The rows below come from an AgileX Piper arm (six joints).
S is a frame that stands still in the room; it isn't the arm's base.
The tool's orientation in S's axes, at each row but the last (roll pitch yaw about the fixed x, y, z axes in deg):
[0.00 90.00 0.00]
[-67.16 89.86 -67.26]
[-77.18 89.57 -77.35]
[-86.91 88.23 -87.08]
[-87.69 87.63 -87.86]
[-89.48 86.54 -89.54]
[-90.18 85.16 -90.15]
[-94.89 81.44 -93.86]
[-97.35 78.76 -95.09]
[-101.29 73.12 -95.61]
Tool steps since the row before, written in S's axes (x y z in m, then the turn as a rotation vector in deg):
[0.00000 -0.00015 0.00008 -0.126 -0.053 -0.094]
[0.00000 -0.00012 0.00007 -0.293 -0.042 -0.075]
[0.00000 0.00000 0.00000 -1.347 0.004 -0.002]
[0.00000 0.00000 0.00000 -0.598 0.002 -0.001]
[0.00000 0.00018 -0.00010 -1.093 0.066 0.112]
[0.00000 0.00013 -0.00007 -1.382 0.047 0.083]
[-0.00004 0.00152 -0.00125 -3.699 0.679 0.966]
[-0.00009 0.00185 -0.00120 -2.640 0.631 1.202]
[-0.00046 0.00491 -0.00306 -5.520 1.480 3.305]
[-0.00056 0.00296 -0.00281 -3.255 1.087 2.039]
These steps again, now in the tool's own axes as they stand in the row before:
[-0.00008 -0.00015 0.00000 0.094 -0.053 -0.126]
[-0.00007 -0.00012 0.00000 0.075 -0.042 -0.293]
[0.00000 0.00000 0.00000 0.000 0.000 -1.347]
[0.00000 0.00000 0.00000 0.000 0.000 -0.598]
[0.00009 0.00018 0.00000 -0.116 0.058 -1.093]
[0.00006 0.00013 0.00000 -0.086 0.040 -1.382]
[0.00112 0.00162 -0.00004 -1.019 0.597 -3.699]
[0.00091 0.00201 -0.00004 -1.256 0.495 -2.644]
[0.00206 0.00542 -0.00020 -3.433 1.039 -5.542]
[0.00185 0.00368 -0.00013 -2.173 0.791 -3.254]

